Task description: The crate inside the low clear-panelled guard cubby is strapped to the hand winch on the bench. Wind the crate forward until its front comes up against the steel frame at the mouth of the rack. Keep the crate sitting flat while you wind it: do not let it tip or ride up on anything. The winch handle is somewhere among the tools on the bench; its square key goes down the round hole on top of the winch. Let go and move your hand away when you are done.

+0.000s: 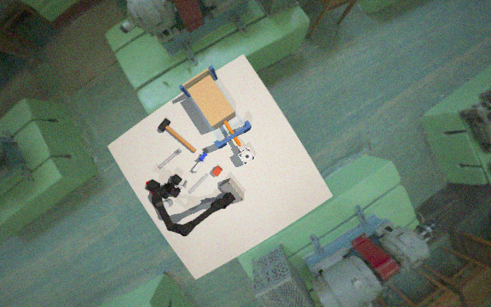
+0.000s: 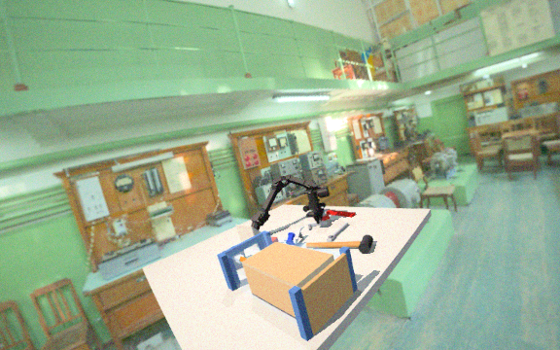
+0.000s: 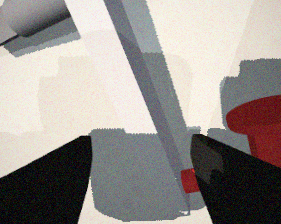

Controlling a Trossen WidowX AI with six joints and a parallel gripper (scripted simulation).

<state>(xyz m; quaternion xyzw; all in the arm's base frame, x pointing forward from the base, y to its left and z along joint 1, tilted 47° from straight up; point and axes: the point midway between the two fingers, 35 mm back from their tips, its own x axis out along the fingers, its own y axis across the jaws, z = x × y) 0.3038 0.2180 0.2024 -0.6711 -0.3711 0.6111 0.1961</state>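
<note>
The red knob is 50 mm to the left of my gripper tip. The rest, counted from my gripper tip: blue knob: 40 mm ahead, 290 mm to the right, 20 mm above; then red bar: 30 mm ahead, 190 mm to the left, 10 mm below; then blue-handled tool: 20 mm ahead, 250 mm to the right, 10 mm above.
</note>
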